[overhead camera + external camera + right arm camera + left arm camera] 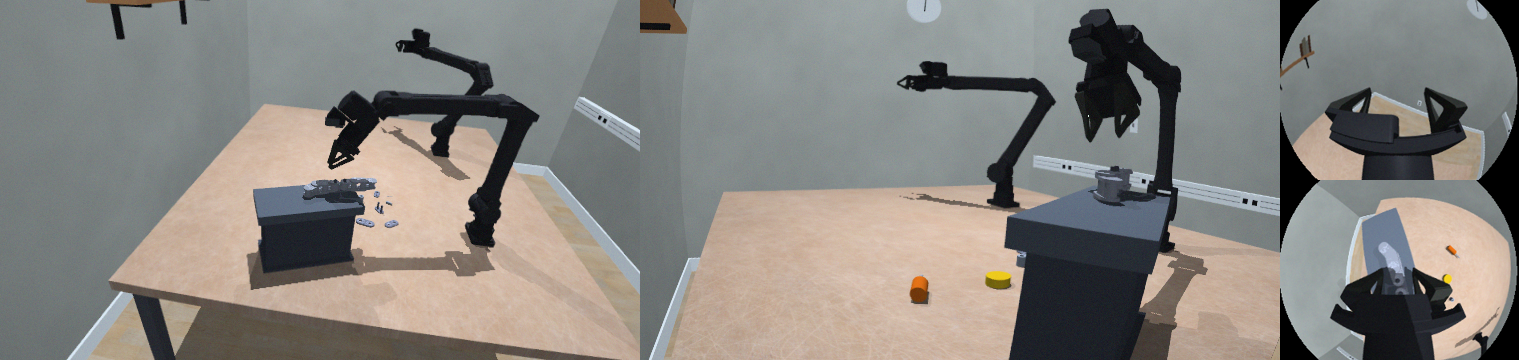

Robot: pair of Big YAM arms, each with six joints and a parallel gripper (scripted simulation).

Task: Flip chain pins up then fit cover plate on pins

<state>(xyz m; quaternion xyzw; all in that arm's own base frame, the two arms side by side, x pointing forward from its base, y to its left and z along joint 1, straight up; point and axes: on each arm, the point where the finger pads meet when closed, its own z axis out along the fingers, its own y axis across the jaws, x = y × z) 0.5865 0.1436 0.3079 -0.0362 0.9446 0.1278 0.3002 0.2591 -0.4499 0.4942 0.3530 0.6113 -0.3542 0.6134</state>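
Now: the dark block 200 mm below my left hand, 70 mm to the left of it and 60 mm ahead of it. Round my left hand: orange cylinder 290 mm below, 260 mm to the right, 140 mm ahead; cover plate 310 mm below, 150 mm behind, 130 mm to the right; yellow disc 300 mm below, 220 mm to the right, 10 mm behind.
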